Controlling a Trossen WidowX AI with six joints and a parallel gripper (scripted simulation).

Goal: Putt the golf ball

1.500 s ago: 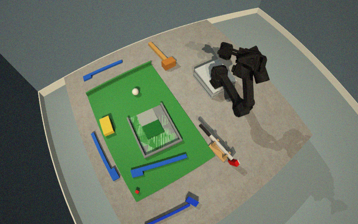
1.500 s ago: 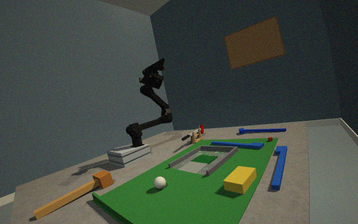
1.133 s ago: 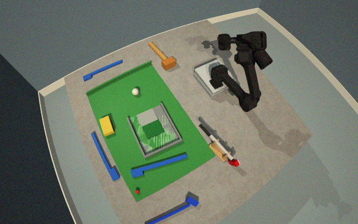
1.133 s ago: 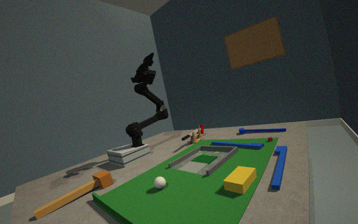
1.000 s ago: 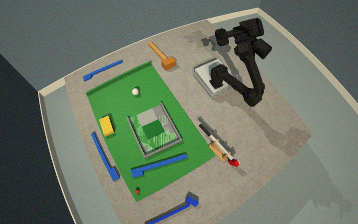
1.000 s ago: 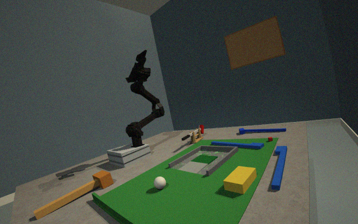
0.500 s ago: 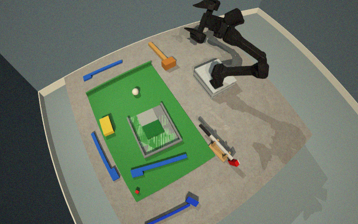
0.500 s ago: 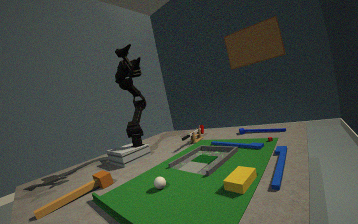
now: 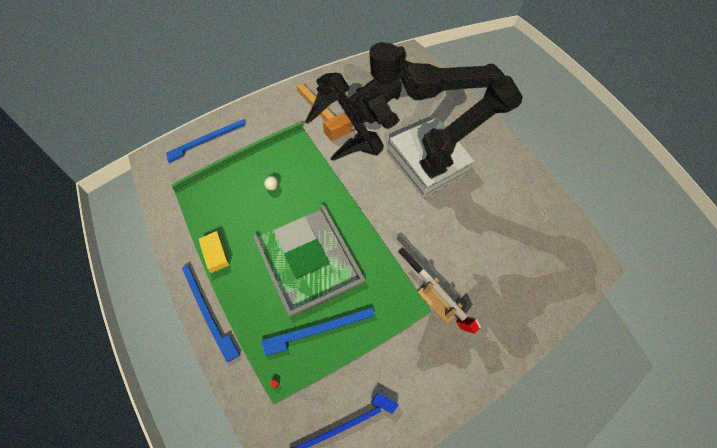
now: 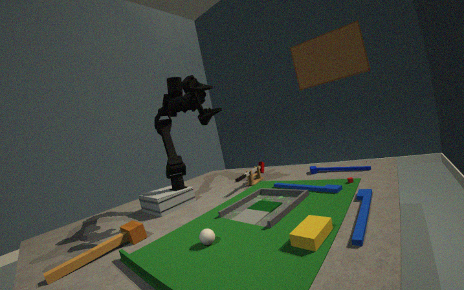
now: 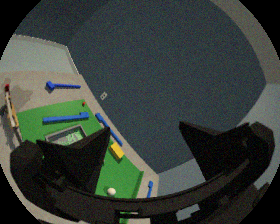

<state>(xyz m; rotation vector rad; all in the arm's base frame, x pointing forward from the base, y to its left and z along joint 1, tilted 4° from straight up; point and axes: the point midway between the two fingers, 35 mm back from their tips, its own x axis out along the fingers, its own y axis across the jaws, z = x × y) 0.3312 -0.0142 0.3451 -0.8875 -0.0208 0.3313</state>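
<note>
Right now my gripper tip is 35 cm above the red putter, 30 cm to the right of it and 17 cm past it. From my gripper tip the other things lie so: yellow block (39 cm below, 31 cm ahead, 9 cm to the right); wooden stand (37 cm below, 32 cm to the left, 17 cm behind); white golf ball (38 cm below, 22 cm to the right, 7 cm ahead).
</note>
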